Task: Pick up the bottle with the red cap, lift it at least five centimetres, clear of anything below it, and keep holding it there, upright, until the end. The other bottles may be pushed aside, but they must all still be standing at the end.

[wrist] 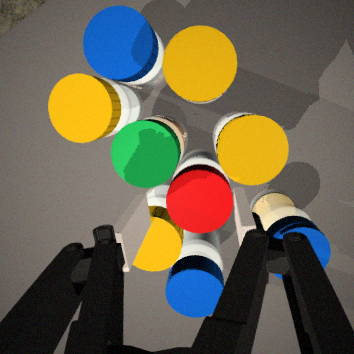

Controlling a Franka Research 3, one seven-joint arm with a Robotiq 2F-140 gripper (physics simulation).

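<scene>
The red-capped bottle [200, 201] stands upright near the middle of the wrist view, its white shoulder showing above the cap. My gripper [190, 206] is open about halfway and holds nothing. In the view, its fingers lie to the left and right of the red cap; how far down they reach beside the bottle is hard to tell. The green-capped bottle [145, 154] is close at the upper left of the red one. A yellow-capped bottle [161, 245] is close at its lower left, its cap partly hidden by the left finger pad. A blue-capped bottle [195, 292] stands below it in view.
Another blue-capped bottle [312, 244] is partly behind the right finger. A yellow-capped bottle [252, 150] stands at the upper right of the red one. Farther up are a second yellow cap [200, 64], a third yellow cap [81, 108] and a blue cap [120, 44], all on upright bottles.
</scene>
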